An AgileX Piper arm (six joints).
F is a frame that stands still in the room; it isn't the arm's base.
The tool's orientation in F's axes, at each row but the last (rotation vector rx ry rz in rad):
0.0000, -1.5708, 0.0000
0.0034, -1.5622, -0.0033
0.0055, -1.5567, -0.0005
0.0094, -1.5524, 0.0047
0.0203, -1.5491, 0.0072
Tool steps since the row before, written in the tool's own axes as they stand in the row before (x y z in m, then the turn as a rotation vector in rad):
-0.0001, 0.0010, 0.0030, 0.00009, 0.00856, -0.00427
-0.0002, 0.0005, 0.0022, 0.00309, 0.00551, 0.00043
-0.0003, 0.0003, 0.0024, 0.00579, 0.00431, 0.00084
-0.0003, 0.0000, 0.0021, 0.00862, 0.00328, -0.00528
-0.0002, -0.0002, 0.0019, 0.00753, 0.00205, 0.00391
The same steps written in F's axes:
-0.0030, 0.0010, -0.0001, 0.00427, 0.00856, 0.00009
-0.0022, 0.0005, -0.0002, -0.00040, 0.00550, 0.00312
-0.0024, 0.0003, -0.0003, -0.00077, 0.00429, 0.00582
-0.0021, 0.0000, -0.0003, 0.00541, 0.00330, 0.00853
-0.0019, -0.0002, -0.0002, -0.00378, 0.00192, 0.00763

